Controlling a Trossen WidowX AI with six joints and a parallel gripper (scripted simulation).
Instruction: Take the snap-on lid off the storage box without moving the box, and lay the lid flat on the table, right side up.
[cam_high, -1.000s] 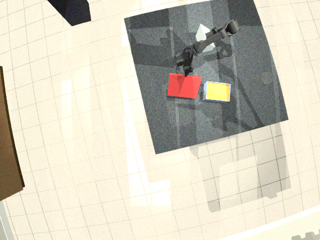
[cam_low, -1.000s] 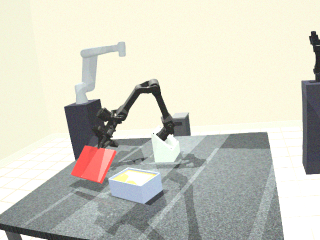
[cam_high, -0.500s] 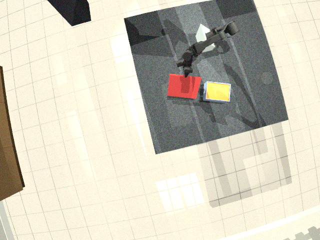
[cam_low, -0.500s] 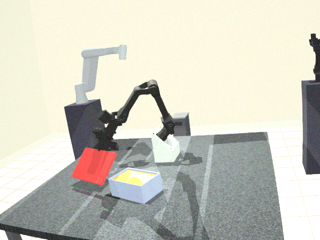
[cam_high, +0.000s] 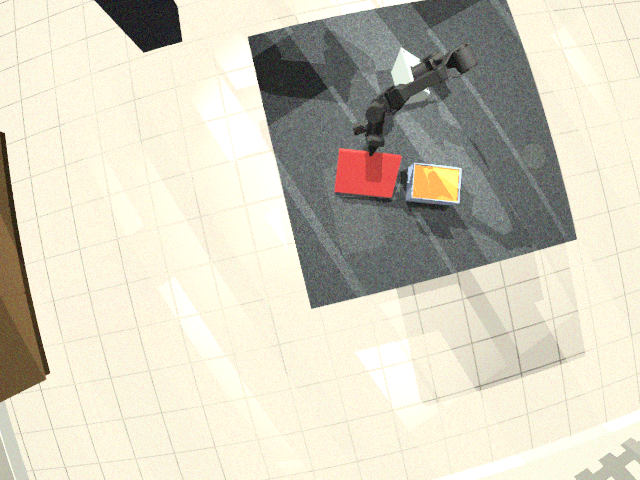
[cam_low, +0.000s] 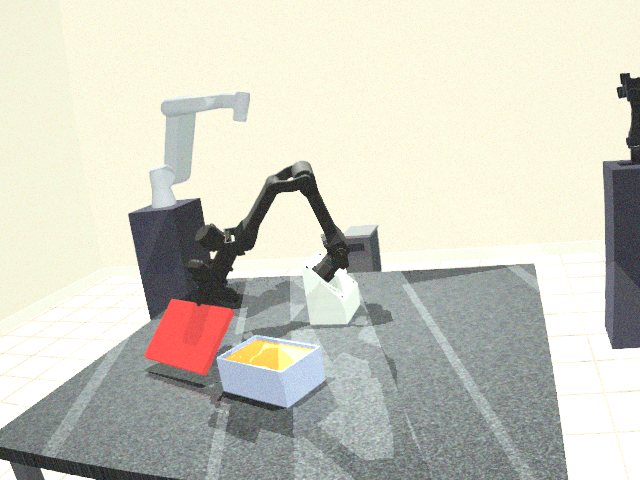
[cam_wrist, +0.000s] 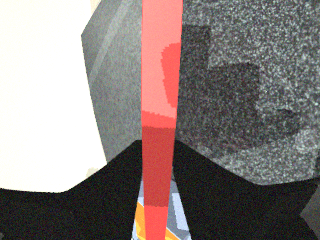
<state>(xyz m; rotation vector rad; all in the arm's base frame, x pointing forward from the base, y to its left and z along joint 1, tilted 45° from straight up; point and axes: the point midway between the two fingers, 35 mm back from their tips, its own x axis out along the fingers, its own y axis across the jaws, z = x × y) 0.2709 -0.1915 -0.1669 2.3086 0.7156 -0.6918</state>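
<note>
Right now my gripper tip is 6 cm short of the red lid, 2 cm to the left of it and 5 cm above it. Round my gripper tip: storage box 15 cm ahead, 26 cm to the left, 10 cm below.
</note>
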